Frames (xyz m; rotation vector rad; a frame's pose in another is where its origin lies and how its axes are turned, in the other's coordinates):
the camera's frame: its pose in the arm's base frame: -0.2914 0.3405 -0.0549 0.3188 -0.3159 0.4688
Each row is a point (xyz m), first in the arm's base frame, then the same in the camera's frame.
Working: the arm's base frame: its pose in the camera's frame: 0.1345 -0.4167 0.1103 -0.3188 0.3159 -0.4688

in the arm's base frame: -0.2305 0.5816 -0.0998
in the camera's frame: 0.1286 0.1640 -0.1429
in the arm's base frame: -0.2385 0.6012 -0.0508
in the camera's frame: 0.1474 0.1955 -0.1041
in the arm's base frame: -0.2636 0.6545 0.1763
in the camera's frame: 0.2300 0.3039 0.0869
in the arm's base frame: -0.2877 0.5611 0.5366
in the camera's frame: 0.3054 0.3179 0.4519
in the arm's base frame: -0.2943 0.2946 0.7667
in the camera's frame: 0.2807 0.1478 0.7593
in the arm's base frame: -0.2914 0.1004 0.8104
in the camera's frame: 0.2238 -0.0078 0.8696
